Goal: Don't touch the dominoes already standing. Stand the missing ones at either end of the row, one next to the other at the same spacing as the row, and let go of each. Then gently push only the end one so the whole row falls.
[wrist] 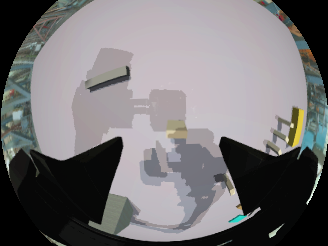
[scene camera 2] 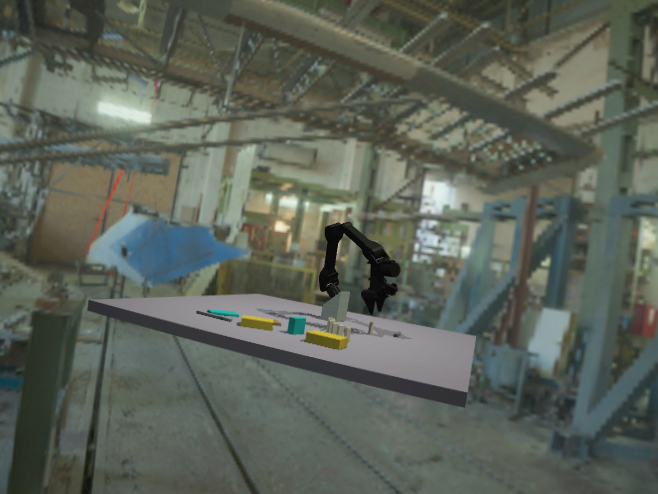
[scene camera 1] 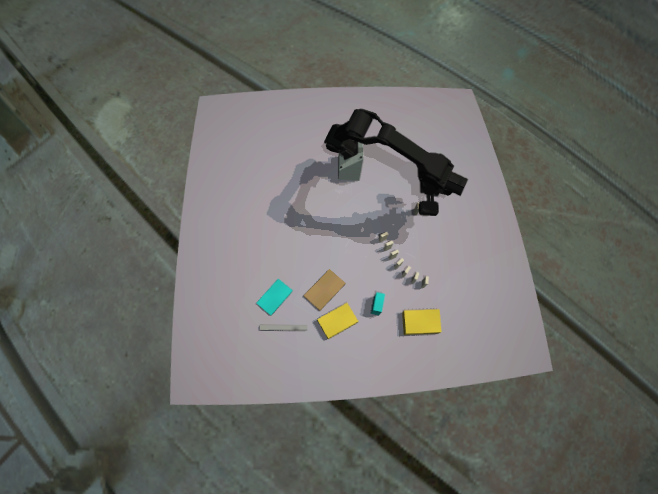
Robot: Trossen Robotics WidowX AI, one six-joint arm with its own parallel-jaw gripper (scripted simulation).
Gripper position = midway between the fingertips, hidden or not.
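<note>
My gripper [scene camera 2: 375, 313] [wrist: 173, 142] holds nothing, and it is open. I can see a brown block [scene camera 1: 329, 284] too.
</note>
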